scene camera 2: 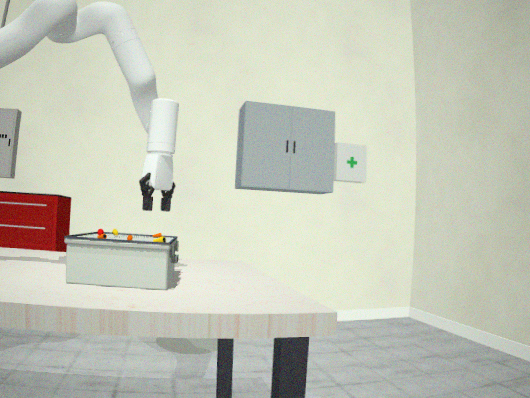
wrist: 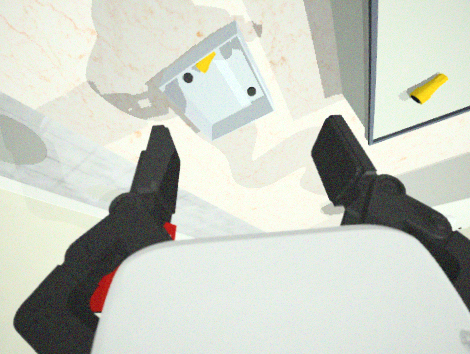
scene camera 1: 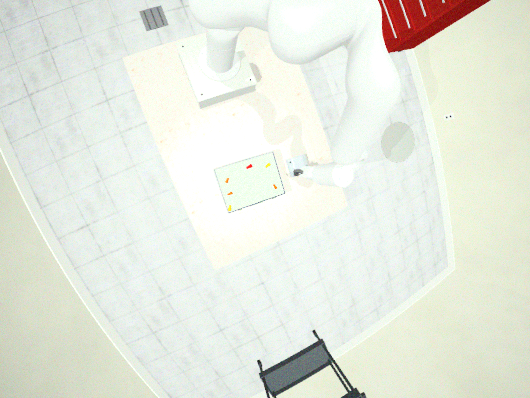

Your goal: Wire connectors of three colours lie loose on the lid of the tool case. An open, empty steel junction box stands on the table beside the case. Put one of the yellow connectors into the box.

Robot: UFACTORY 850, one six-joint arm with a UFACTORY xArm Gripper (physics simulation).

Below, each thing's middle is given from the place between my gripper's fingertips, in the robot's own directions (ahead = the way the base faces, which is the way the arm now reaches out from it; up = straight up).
Labels:
Right now my hand is 3 cm past the steel junction box (wrist: pixel 232 93), 5 cm to the right of it and 14 cm above it. The rest, counted from my hand: tool case (scene camera 2: pixel 140 263) (8 cm behind, 24 cm to the right, 11 cm below).

